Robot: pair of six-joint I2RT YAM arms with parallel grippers.
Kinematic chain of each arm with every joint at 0, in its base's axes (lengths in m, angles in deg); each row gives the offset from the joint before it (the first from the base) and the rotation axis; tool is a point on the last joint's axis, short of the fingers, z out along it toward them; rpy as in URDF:
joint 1: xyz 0 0 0.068 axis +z
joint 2: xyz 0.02 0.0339 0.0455 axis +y
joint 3: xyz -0.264 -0.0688 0 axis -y
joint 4: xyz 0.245 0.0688 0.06 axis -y
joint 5: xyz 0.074 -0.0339 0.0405 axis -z
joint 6: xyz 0.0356 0 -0.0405 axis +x
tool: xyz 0 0 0 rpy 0 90 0
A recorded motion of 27 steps. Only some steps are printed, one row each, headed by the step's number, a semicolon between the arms.
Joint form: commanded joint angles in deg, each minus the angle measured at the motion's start. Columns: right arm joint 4, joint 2, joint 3, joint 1, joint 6, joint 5; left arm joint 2, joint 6, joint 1, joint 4, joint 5, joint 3.
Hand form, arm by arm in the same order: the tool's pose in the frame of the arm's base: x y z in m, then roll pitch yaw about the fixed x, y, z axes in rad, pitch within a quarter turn. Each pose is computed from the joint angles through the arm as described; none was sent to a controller.
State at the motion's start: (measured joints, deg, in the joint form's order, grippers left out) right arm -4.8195 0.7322 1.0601 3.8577 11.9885 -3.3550; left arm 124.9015 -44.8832 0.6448 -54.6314 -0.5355 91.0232
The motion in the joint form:
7: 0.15 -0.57 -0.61 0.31 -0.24 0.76; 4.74 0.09 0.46 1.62 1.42 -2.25
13: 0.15 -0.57 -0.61 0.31 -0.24 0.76; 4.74 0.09 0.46 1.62 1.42 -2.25
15: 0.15 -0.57 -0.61 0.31 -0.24 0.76; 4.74 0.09 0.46 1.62 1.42 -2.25
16: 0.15 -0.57 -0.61 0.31 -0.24 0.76; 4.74 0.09 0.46 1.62 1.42 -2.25
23: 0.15 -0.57 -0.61 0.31 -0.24 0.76; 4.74 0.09 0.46 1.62 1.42 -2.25
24: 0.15 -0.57 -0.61 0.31 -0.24 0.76; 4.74 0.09 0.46 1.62 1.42 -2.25
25: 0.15 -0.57 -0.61 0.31 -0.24 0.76; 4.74 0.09 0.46 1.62 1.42 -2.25
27: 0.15 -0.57 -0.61 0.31 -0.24 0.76; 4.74 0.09 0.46 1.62 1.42 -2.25
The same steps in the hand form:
7: 0.1095 0.0096 0.1671 1.9250 1.3489 2.0351; 0.4055 0.0073 0.0925 3.1048 -0.0589 -2.3389
13: 0.1095 0.0096 0.1671 1.9250 1.3489 2.0351; 0.4055 0.0073 0.0925 3.1048 -0.0589 -2.3389
15: 0.1095 0.0096 0.1671 1.9250 1.3489 2.0351; 0.4055 0.0073 0.0925 3.1048 -0.0589 -2.3389
16: 0.1095 0.0096 0.1671 1.9250 1.3489 2.0351; 0.4055 0.0073 0.0925 3.1048 -0.0589 -2.3389
23: 0.1095 0.0096 0.1671 1.9250 1.3489 2.0351; 0.4055 0.0073 0.0925 3.1048 -0.0589 -2.3389
24: 0.1095 0.0096 0.1671 1.9250 1.3489 2.0351; 0.4055 0.0073 0.0925 3.1048 -0.0589 -2.3389
25: 0.1095 0.0096 0.1671 1.9250 1.3489 2.0351; 0.4055 0.0073 0.0925 3.1048 -0.0589 -2.3389
27: 0.1095 0.0096 0.1671 1.9250 1.3489 2.0351; 0.4055 0.0073 0.0925 3.1048 -0.0589 -2.3389

